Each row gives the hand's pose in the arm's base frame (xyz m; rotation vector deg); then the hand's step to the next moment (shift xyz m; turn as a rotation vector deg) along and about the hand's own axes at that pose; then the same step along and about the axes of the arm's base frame.
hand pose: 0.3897 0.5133 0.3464 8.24 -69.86 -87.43
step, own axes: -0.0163 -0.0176 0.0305 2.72 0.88 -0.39
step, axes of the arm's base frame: -0.0255 0.0284 -0.0071 -0.17 -2.23 1.82
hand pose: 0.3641 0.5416 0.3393 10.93 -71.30 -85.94
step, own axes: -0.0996 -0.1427 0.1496 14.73 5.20 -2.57
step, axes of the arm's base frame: -0.1561 0.1405 -0.0925 -0.35 -12.27 10.00
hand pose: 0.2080 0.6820 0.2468 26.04 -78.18 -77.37
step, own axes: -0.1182 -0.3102 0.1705 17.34 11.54 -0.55
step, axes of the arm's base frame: -0.2351 0.0917 -0.2750 -0.32 -11.85 17.14
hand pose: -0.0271 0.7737 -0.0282 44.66 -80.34 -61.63
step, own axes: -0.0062 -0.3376 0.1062 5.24 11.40 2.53
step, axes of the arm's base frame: -0.1457 -0.0979 -0.3074 -1.76 -0.27 12.67
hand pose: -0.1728 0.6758 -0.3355 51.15 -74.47 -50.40
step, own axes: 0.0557 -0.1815 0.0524 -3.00 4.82 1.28
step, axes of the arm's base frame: -0.0548 -0.1271 -0.1401 -1.31 4.63 3.27
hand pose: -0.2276 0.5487 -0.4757 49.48 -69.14 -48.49
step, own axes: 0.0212 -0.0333 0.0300 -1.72 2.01 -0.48
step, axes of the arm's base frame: -0.0291 -0.0364 -0.0169 0.38 2.46 1.02
